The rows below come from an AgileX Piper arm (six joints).
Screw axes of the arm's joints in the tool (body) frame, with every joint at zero. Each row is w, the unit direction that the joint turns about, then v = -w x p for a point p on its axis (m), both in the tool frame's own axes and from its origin. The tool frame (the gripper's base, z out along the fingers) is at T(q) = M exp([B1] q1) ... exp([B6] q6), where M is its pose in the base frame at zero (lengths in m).
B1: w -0.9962 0 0.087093 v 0 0.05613 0
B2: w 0 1 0 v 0.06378 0 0.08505
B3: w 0 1 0 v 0.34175 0 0.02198
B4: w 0 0 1 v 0 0 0
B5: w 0 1 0 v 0.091 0 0
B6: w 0 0 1 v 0 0 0
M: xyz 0.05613 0 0.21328 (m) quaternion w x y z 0.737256 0 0.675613 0
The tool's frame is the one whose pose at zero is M.
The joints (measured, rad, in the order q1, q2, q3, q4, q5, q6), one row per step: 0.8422, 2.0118, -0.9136, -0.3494, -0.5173, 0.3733; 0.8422, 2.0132, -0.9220, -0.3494, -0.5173, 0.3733; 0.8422, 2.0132, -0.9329, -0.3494, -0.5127, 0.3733; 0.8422, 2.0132, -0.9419, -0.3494, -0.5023, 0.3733; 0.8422, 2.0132, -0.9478, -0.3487, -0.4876, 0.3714; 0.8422, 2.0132, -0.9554, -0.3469, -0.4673, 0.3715; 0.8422, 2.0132, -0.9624, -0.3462, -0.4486, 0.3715; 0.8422, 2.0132, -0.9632, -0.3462, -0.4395, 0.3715; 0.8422, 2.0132, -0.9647, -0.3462, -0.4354, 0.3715; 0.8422, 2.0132, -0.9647, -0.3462, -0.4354, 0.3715; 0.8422, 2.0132, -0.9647, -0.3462, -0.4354, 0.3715; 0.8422, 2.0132, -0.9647, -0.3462, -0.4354, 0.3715; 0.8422, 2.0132, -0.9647, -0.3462, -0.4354, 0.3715; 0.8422, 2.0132, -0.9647, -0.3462, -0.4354, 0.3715
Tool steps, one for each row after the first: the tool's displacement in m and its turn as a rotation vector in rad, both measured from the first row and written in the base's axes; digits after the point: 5 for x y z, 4 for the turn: 0.00136, 0.00153, 0.00140, 0.0052, -0.0047, 0.0000; 0.00310, 0.00329, 0.00357, 0.0092, -0.0100, -0.0008; 0.00449, 0.00442, 0.00487, 0.0067, -0.0117, -0.0028; 0.00538, 0.00477, 0.00513, -0.0026, -0.0107, -0.0052; 0.00655, 0.00513, 0.00537, -0.0143, -0.0066, -0.0105; 0.00758, 0.00547, 0.00561, -0.0255, -0.0032, -0.0147; 0.00764, 0.00516, 0.00511, -0.0330, 0.0001, -0.0164; 0.00786, 0.00523, 0.00515, -0.0355, 0.0008, -0.0172; 0.00786, 0.00523, 0.00515, -0.0355, 0.0008, -0.0172; 0.00786, 0.00523, 0.00515, -0.0355, 0.0008, -0.0172; 0.00786, 0.00523, 0.00515, -0.0355, 0.0008, -0.0172; 0.00786, 0.00523, 0.00515, -0.0355, 0.0008, -0.0172; 0.00786, 0.00523, 0.00515, -0.0355, 0.0008, -0.0172
